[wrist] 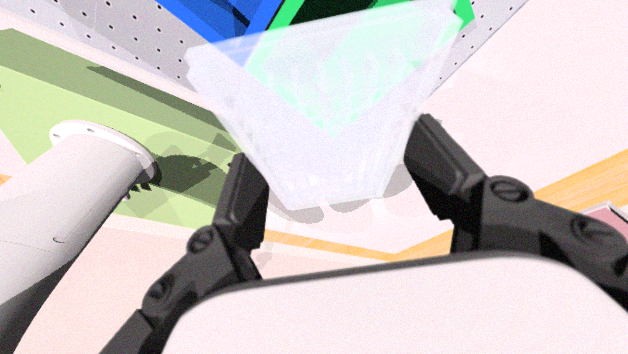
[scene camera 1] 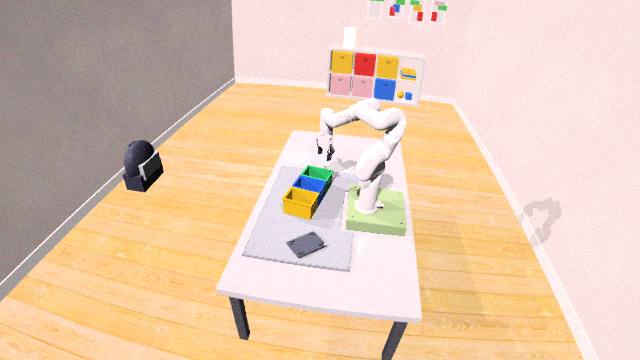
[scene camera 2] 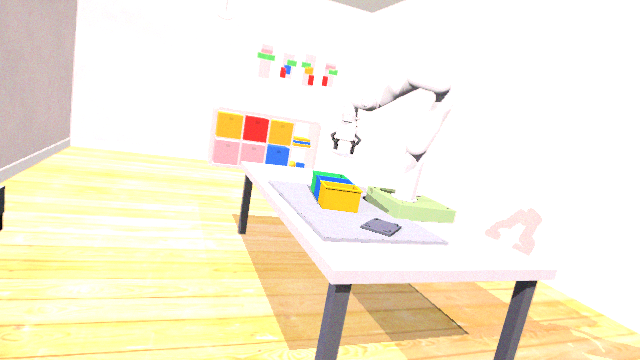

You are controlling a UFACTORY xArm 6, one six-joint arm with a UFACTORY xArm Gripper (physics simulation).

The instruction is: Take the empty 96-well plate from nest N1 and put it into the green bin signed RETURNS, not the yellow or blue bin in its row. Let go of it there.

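Places are measured from the arm's base along level axes (x right, y back, z down), in metres.
Pixels of known places: gripper, fingertip midpoint: [wrist: 330, 155] [scene camera 1: 324, 157] [scene camera 2: 343, 152]; arm's base, link origin: [wrist: 111, 154] [scene camera 1: 366, 206] [scene camera 2: 403, 198].
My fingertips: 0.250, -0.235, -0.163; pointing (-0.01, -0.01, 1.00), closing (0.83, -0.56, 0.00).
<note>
For each thing: its top centre in the pictures, then the offset to it from my fingertips, as dx, dy, dz. Level surfaces: height alone.
- translucent white 96-well plate, top centre: [wrist: 333, 181] [scene camera 2: 344, 149] [scene camera 1: 325, 154] +0.002, +0.005, -0.015
- blue bin, top centre: [scene camera 2: 335, 179] [scene camera 1: 309, 183] -0.098, -0.082, +0.124
- dark nest, top centre: [scene camera 2: 382, 223] [scene camera 1: 306, 242] -0.498, -0.089, +0.206
- grey perforated mat, surface height: dz +0.223
My gripper [scene camera 1: 325, 153] [scene camera 2: 344, 149] [wrist: 330, 155] is shut on the translucent white 96-well plate [wrist: 340, 165], which is held between the two fingers, well above the table. The green bin [scene camera 1: 320, 171] [scene camera 2: 314, 183] [wrist: 466, 11] is at the far end of the bin row, lower than the gripper. In the wrist view part of it shows through the plate. The blue bin [scene camera 1: 310, 184] [wrist: 200, 15] is in the middle and the yellow bin [scene camera 1: 298, 205] [scene camera 2: 340, 199] at the near end. The dark nest [scene camera 1: 306, 244] [scene camera 2: 381, 227] lies bare on the mat. No sign is readable.
The grey perforated mat [scene camera 1: 270, 240] [scene camera 2: 330, 231] lies under the bins and the nest. The arm's light green base block [scene camera 1: 375, 227] [scene camera 2: 425, 214] stands to the right of the bins. The white table [scene camera 1: 320, 300] [scene camera 2: 440, 275] extends past the mat.
</note>
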